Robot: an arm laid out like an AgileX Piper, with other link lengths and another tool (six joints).
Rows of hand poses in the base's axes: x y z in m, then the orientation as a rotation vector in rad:
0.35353 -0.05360 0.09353 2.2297 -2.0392 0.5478
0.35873 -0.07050 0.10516 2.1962 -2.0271 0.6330
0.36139 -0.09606 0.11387 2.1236 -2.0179 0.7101
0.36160 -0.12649 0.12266 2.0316 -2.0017 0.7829
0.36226 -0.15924 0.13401 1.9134 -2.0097 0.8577
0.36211 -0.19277 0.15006 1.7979 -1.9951 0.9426
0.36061 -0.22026 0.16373 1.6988 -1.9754 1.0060
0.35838 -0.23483 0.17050 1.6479 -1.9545 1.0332
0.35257 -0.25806 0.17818 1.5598 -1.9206 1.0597
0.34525 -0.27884 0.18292 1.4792 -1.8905 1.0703
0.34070 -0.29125 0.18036 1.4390 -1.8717 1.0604
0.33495 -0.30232 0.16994 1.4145 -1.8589 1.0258
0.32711 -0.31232 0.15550 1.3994 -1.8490 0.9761
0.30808 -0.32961 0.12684 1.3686 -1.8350 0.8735
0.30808 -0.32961 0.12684 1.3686 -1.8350 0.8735
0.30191 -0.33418 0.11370 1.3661 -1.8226 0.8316
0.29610 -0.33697 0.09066 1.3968 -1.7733 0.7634
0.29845 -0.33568 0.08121 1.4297 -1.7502 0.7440
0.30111 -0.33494 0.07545 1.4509 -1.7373 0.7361
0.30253 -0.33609 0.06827 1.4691 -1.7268 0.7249
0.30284 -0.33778 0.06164 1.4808 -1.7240 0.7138
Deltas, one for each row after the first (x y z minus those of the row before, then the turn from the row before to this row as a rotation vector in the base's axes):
0.00520 -0.01690 0.01163 -0.0504 -0.0338 -0.0096
0.00266 -0.02556 0.00871 -0.0656 -0.0201 -0.0335
0.00021 -0.03043 0.00879 -0.0775 -0.0120 -0.0434
0.00066 -0.03275 0.01135 -0.0747 -0.0231 -0.0667
-0.00015 -0.03353 0.01605 -0.0882 -0.0240 -0.0573
-0.00150 -0.02749 0.01367 -0.0761 -0.0152 -0.0491
-0.00223 -0.01457 0.00677 -0.0440 0.0001 -0.0242
-0.00581 -0.02323 0.00768 -0.0685 0.0101 -0.0476
-0.00732 -0.02078 0.00474 -0.0579 0.0156 -0.0479
-0.00455 -0.01241 -0.00256 -0.0263 0.0192 -0.0283
-0.00575 -0.01107 -0.01042 -0.0071 0.0305 -0.0268
-0.00784 -0.01000 -0.01444 0.0048 0.0378 -0.0260
-0.01903 -0.01729 -0.02866 0.0159 0.0732 -0.0546
0.00000 0.00000 0.00000 0.0000 0.0000 0.0000
-0.00617 -0.00457 -0.01314 0.0085 0.0336 -0.0140
-0.00581 -0.00279 -0.02304 0.0164 0.0721 0.0080
0.00235 0.00129 -0.00945 0.0131 0.0245 0.0211
0.00266 0.00074 -0.00576 0.0078 0.0115 0.0148
0.00142 -0.00115 -0.00718 0.0089 0.0120 0.0110
0.00031 -0.00169 -0.00663 0.0094 0.0074 0.0046

